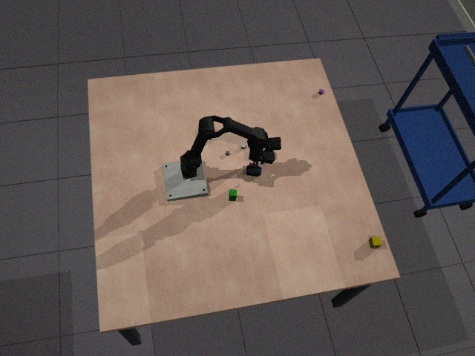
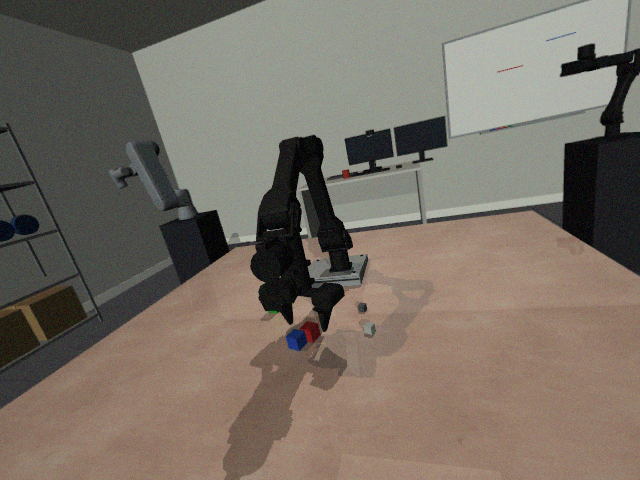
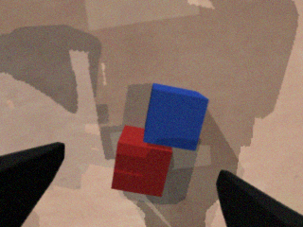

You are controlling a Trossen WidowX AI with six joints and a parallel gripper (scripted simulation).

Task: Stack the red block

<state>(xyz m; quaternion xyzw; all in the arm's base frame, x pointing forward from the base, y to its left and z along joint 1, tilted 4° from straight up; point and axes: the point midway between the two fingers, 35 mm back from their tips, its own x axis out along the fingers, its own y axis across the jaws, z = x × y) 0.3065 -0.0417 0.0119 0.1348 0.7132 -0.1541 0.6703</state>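
Now: the red block 1 cm below my gripper tip. Round my gripper tip: purple cube: 51 cm ahead, 37 cm to the left, 2 cm below; small dark cube: 10 cm behind, 11 cm to the left, 2 cm below; blue cube: 2 cm ahead, 2 cm to the right, 1 cm below.
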